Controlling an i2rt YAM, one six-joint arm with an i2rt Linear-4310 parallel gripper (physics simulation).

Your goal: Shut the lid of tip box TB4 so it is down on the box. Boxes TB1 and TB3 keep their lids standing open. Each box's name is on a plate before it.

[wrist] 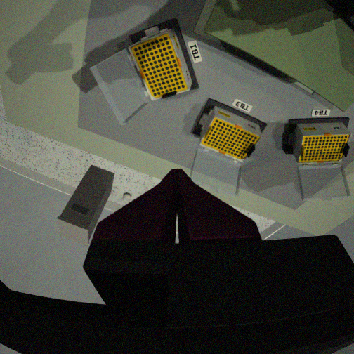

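Tip box TB4 (324, 148) is at the right of the wrist view, with yellow tip rack showing and its clear lid (324, 183) standing open on the side toward the gripper. Its name plate (320, 113) lies on the far side. Box TB3 (230, 138) is near the middle, its clear lid (216, 171) open. Box TB1 (160, 66) is at the upper left, its clear lid (120, 87) open to the left. My gripper (176, 177) is shut and empty, fingertips together, below and left of TB3's lid in the picture, well left of TB4.
A green panel or tray (280, 45) with a dark edge fills the upper right. A grey block (89, 197) stands at the lower left, beside the gripper. A speckled strip (47, 150) runs along the near edge. Dark shadows fall at the upper left.
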